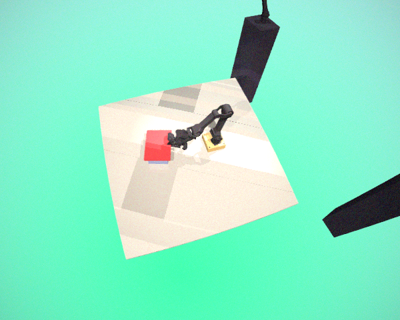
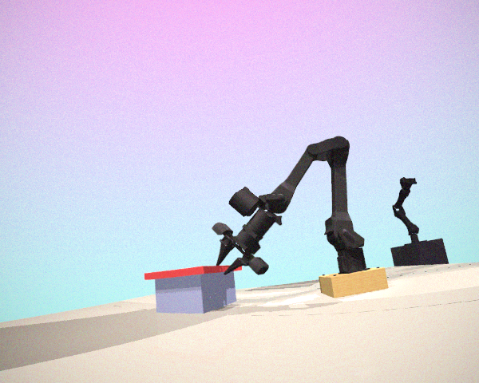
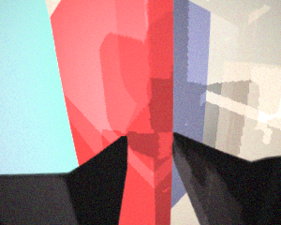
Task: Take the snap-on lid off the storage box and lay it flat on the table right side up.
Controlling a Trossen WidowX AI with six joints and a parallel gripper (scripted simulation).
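Right now the red lid is 7 cm ahead of my gripper tip and 4 cm to the right of it. Also, from my gripper tip: storage box 7 cm ahead, 5 cm below, 4 cm to the right.
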